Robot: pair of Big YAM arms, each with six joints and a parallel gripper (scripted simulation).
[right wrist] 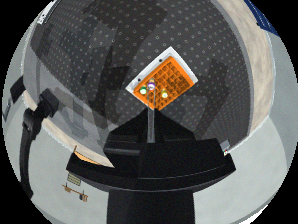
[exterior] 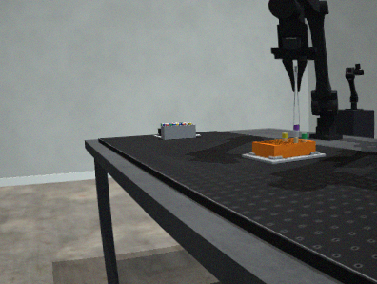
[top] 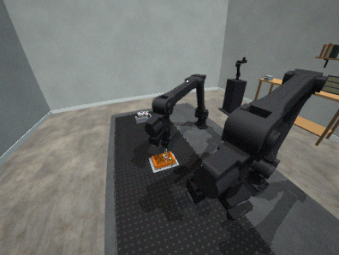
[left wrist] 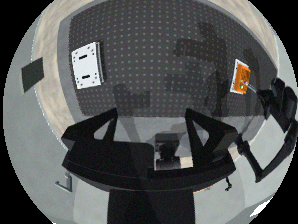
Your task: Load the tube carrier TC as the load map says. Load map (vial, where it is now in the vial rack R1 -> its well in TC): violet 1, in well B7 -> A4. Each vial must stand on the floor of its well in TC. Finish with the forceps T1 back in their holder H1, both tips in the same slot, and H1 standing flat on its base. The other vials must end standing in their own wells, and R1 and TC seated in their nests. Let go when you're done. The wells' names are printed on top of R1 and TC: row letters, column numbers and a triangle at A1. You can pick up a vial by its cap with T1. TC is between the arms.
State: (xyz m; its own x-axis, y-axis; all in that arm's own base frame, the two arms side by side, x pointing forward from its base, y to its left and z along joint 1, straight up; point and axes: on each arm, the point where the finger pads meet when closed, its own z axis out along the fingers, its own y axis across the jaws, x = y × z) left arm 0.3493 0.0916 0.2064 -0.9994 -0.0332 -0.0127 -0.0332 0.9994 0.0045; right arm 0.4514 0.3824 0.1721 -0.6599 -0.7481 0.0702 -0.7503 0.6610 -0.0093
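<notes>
My right gripper is now 1 cm short of the orange tube carrier, 4 cm to the left of it and 14 cm above it.
</notes>
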